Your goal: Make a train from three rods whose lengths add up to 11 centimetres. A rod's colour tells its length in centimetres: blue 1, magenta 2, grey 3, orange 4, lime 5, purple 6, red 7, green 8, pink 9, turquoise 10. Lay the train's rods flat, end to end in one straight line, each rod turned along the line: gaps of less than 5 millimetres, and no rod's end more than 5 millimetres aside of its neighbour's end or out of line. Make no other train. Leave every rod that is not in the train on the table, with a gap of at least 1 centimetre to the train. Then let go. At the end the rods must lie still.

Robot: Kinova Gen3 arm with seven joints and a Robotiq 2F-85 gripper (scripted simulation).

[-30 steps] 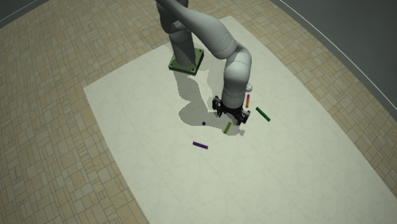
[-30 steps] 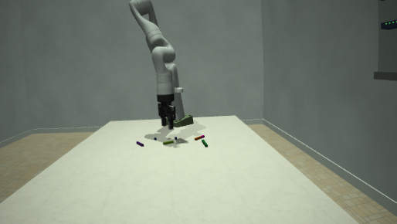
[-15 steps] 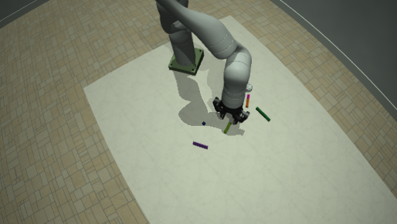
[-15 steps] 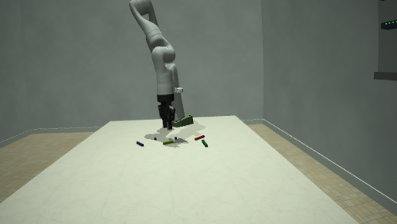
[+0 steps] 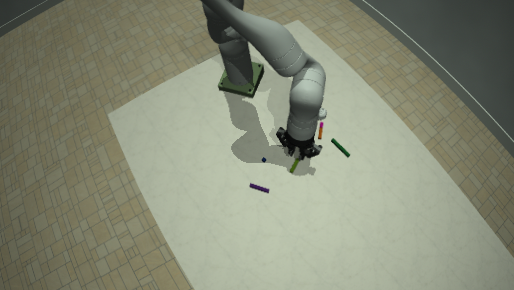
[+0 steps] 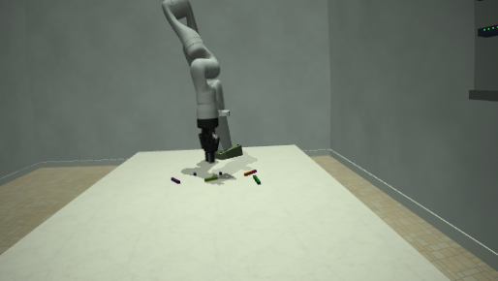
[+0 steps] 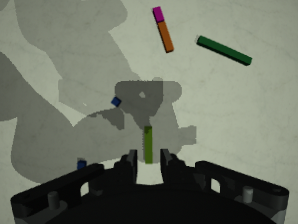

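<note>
Right now the lime rod is 8 cm below my hand. The rest, counted from my hand: green rod: 2 cm ahead, 16 cm to the left, 8 cm below; orange rod: 6 cm behind, 13 cm to the left, 8 cm below; purple rod: 2 cm ahead, 13 cm to the right, 8 cm below.
</note>
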